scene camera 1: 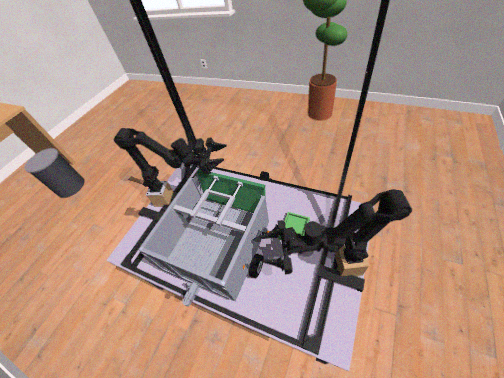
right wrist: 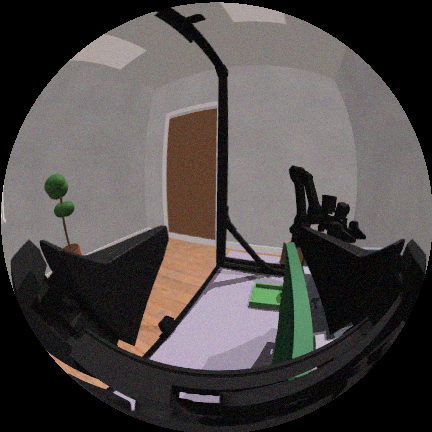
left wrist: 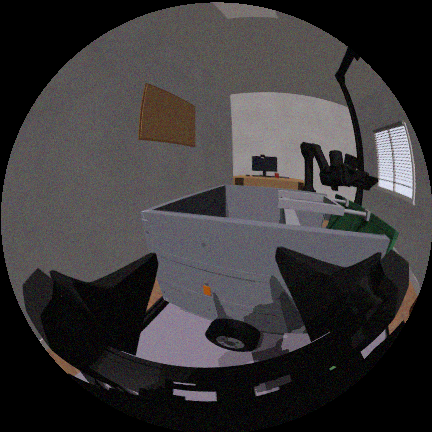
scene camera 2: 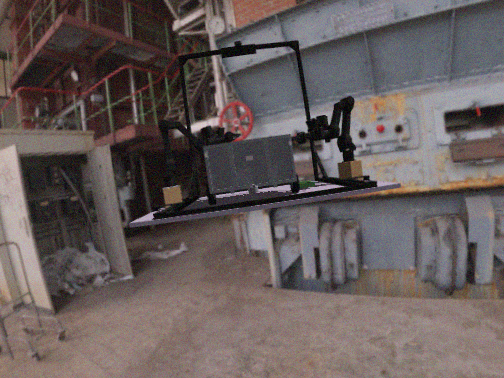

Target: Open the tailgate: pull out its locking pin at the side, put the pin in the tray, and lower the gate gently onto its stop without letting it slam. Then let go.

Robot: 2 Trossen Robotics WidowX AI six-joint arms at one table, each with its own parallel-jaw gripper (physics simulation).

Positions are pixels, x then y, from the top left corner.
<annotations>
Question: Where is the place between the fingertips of my left gripper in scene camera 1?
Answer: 260, 249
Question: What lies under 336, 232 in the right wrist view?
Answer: My left gripper.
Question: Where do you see a green tailgate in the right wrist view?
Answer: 294, 337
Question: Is my left gripper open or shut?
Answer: Open.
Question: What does my left gripper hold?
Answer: Nothing.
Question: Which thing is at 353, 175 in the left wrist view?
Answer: My right gripper.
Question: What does my right gripper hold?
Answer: Nothing.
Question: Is my right gripper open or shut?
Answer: Open.
</annotations>
